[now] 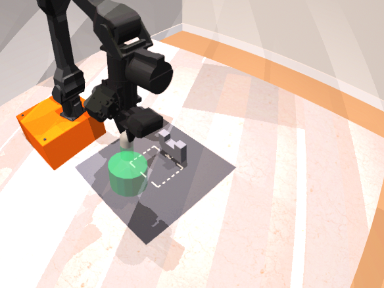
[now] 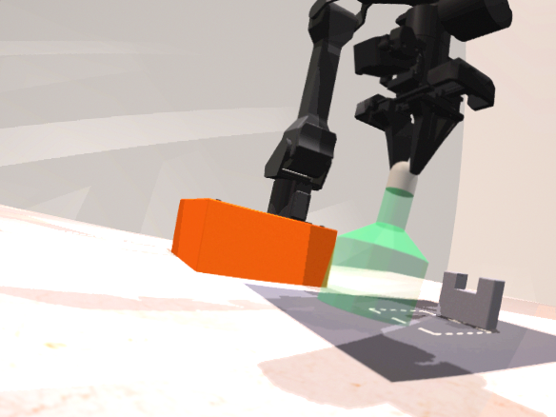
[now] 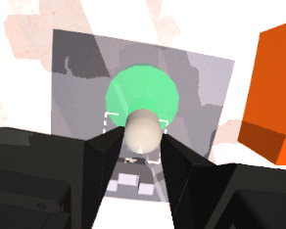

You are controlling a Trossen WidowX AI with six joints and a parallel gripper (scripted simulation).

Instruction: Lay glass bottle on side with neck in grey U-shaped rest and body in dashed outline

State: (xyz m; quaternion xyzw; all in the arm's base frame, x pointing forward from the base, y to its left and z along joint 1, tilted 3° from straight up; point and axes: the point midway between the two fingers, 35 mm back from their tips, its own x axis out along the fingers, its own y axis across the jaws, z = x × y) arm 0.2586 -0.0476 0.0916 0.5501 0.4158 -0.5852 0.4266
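Right now my gripper tip is 10 mm to the left of the green glass bottle and 50 mm above it. The rest, counted from my gripper tip: dark grey mat (20 mm ahead, 50 mm to the left, 150 mm below).
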